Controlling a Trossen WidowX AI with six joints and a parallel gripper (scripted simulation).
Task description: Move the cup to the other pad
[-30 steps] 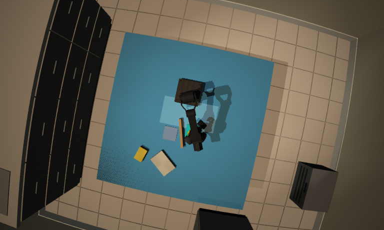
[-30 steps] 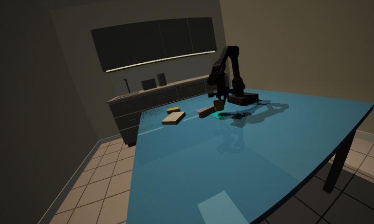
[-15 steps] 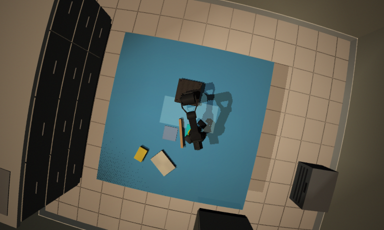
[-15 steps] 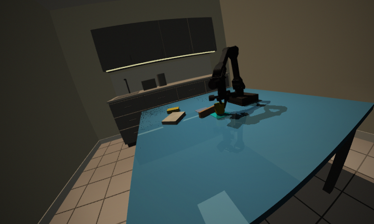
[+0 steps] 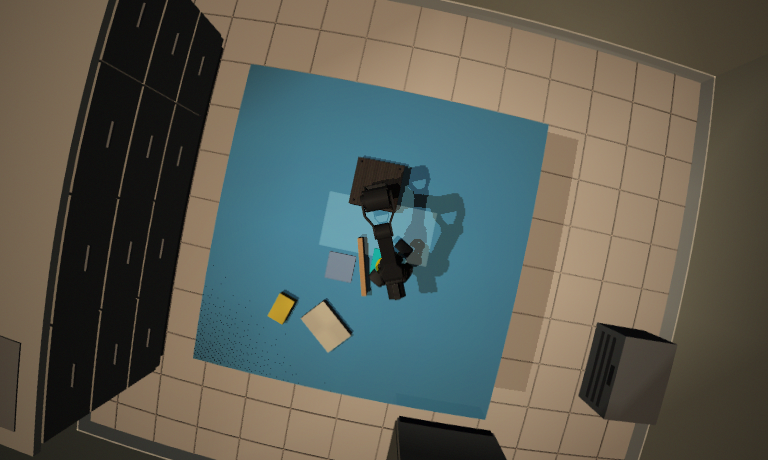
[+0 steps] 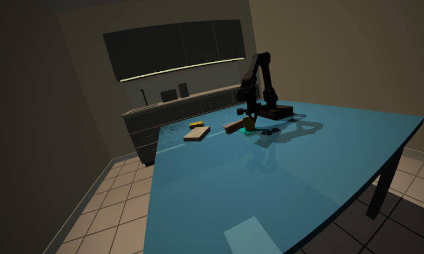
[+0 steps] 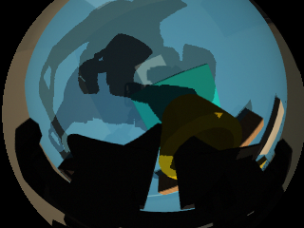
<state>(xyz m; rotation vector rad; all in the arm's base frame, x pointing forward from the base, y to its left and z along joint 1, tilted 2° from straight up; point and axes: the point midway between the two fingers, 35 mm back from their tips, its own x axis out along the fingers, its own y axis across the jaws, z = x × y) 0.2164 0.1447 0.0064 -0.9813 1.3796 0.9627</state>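
Right now my gripper tip is 3 cm short of the teal pad, 1 cm to the left of it and 5 cm above it. Also, from my gripper tip: grey pad (11 cm ahead, 17 cm to the right, 5 cm below); wooden bar (7 cm ahead, 9 cm to the right, 3 cm below); yellow cup (2 cm ahead, 1 cm to the right).
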